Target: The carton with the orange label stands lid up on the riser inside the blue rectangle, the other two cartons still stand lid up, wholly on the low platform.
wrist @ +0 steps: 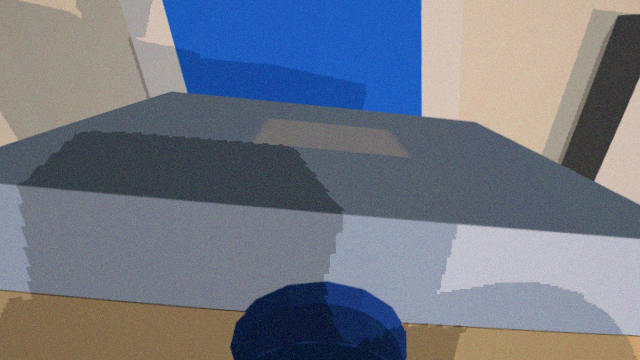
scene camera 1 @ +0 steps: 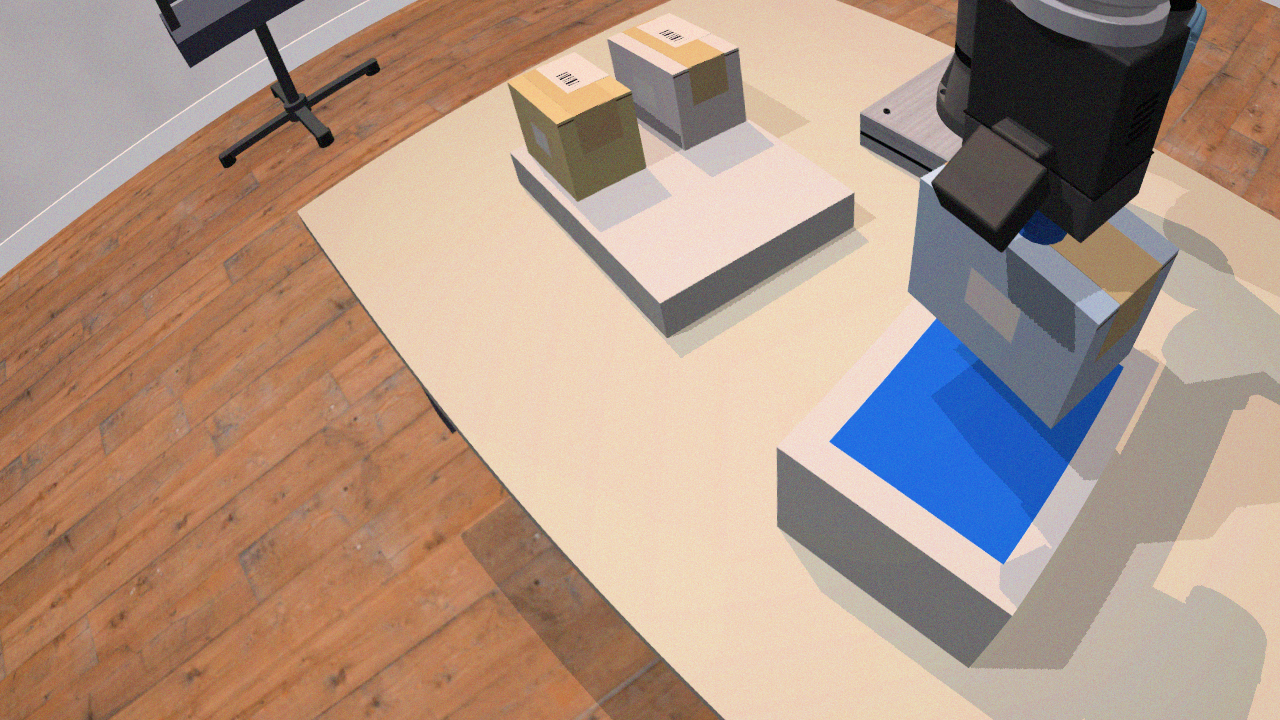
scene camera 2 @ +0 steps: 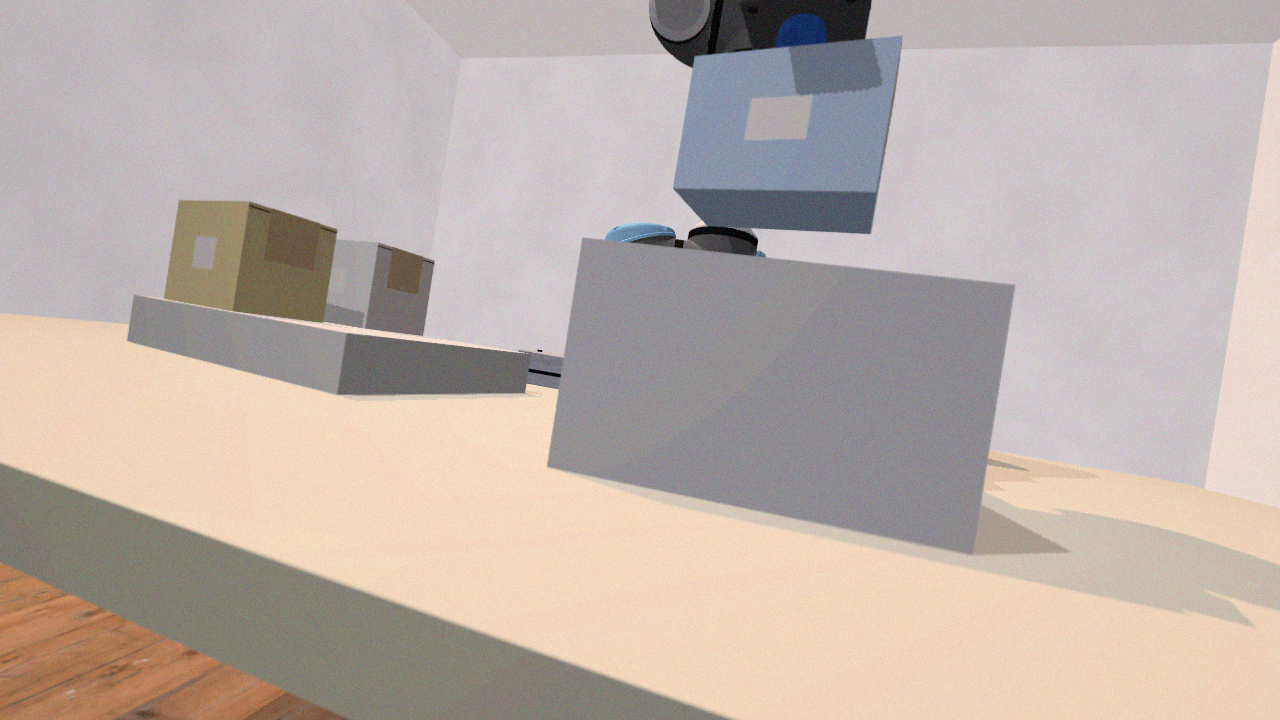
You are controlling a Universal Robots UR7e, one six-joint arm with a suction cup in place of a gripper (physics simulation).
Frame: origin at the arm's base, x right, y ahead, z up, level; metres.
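Where they show: hand, its tool point: (wrist: 319, 306) (scene camera 1: 1035, 238) (scene camera 2: 792, 91).
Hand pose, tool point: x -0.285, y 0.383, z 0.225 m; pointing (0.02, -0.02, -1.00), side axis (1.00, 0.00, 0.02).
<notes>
After its pixels a point has its place.
My suction cup (scene camera 1: 1042, 230) (scene camera 2: 801, 31) (wrist: 320, 320) is on the lid of a blue-grey carton (scene camera 1: 1029, 358) @(z 0.175, x -0.320, y 0.414 m) (scene camera 2: 832, 161) @(z 0.158, x -0.323, y 0.414 m) (wrist: 435, 170) @(z 0.212, x -0.260, y 0.414 m) and holds it lid up. Its side label looks pale beige; whether it has an orange label, I cannot tell. The carton hangs above the riser (scene camera 1: 877, 546) @(z 0.035, x -0.307, y 0.508 m) (scene camera 2: 760, 394) @(z 0.005, x -0.314, y 0.506 m), over the back part of the blue rectangle (scene camera 1: 913, 438) @(z 0.071, x -0.272, y 0.450 m) (wrist: 300, 35) @(z 0.071, x -0.299, y 0.442 m), with a gap below it in scene camera 2. An ochre carton (scene camera 1: 608, 156) @(z 0.036, x 0.175, y 0.431 m) (scene camera 2: 286, 291) @(z 0.025, x 0.175, y 0.433 m) and a grey carton (scene camera 1: 716, 120) @(z 0.018, x 0.174, y 0.296 m) (scene camera 2: 393, 308) @(z 0.028, x 0.173, y 0.308 m) stand lid up on the low platform (scene camera 1: 716, 241) @(z -0.002, x 0.032, y 0.404 m) (scene camera 2: 429, 367) @(z -0.025, x 0.000, y 0.404 m).
The low platform stands left of the riser on the pale table top (scene camera 1: 554, 376) @(z -0.050, x 0.029, y 0.595 m) (scene camera 2: 402, 501) @(z -0.050, x -0.214, y 0.614 m). The arm's base plate (scene camera 1: 904, 116) @(z 0.000, x 0.065, y 0.101 m) lies behind the riser. A dark stand (scene camera 1: 290, 102) is on the wooden floor (scene camera 1: 223, 447) beyond the table's edge.
</notes>
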